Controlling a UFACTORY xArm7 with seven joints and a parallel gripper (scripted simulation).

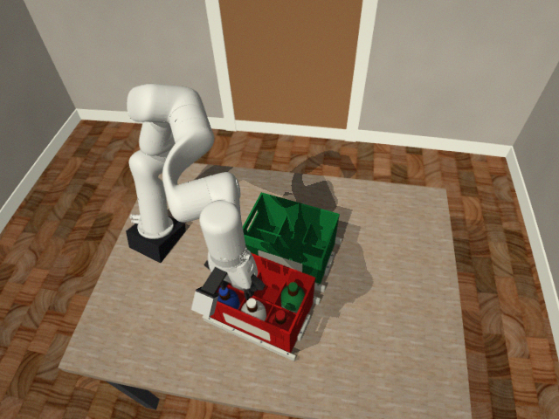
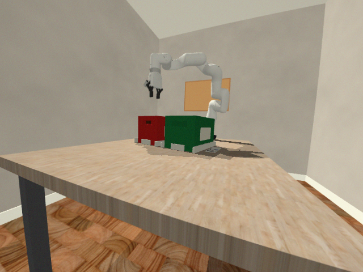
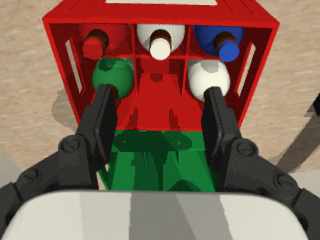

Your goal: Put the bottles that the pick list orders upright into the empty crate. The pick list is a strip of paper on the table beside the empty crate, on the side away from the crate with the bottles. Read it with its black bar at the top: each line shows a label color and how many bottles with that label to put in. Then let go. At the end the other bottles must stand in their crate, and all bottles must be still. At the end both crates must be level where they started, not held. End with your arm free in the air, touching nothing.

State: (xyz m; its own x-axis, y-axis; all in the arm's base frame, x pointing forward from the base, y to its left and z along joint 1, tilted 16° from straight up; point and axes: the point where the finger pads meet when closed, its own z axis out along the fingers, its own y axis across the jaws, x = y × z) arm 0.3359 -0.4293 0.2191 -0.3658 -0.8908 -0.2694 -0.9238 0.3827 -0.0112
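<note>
My hand is 30 mm short of the red crate, 80 mm to the right of it and 250 mm above it. From my hand the other things lie so: red-labelled bottle 100 mm ahead, 10 mm to the left, 250 mm below; green-labelled bottle 130 mm ahead, 90 mm to the left, 250 mm below; blue-labelled bottle 70 mm behind, 70 mm to the left, 250 mm below.
</note>
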